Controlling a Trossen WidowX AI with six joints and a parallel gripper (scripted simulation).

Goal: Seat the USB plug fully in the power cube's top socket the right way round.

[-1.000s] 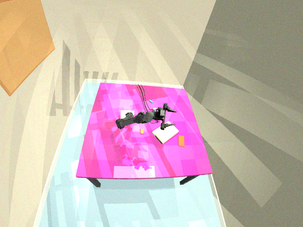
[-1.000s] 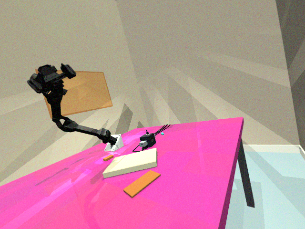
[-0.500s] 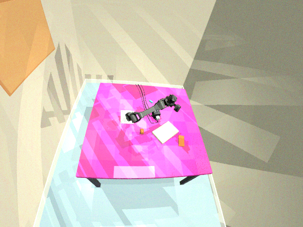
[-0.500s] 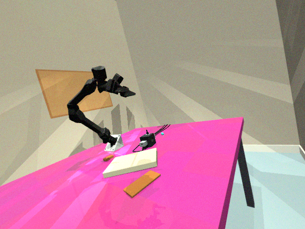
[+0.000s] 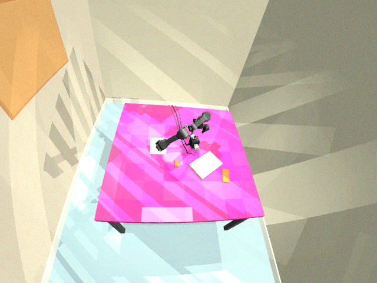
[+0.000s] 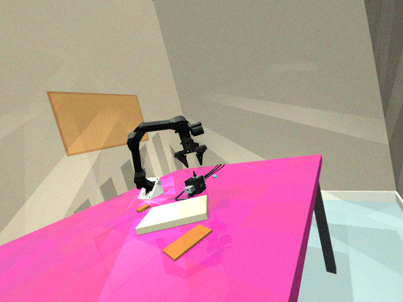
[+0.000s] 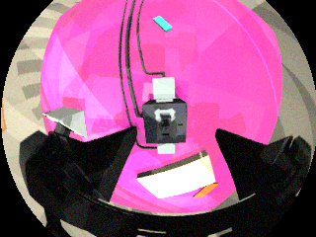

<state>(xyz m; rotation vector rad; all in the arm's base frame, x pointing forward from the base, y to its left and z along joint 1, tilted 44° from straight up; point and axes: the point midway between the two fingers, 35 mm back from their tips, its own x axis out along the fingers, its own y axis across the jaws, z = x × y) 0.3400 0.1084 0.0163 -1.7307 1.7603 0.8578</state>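
My gripper tip is now 1 cm past the usb plug and 4 cm above it. From my gripper tip the other things lie so: white slab: 6 cm ahead, 26 cm to the right, 12 cm below; then small cyan piece: 4 cm behind, 22 cm to the left, 13 cm below; then small orange block: 20 cm behind, 24 cm to the right, 13 cm below.
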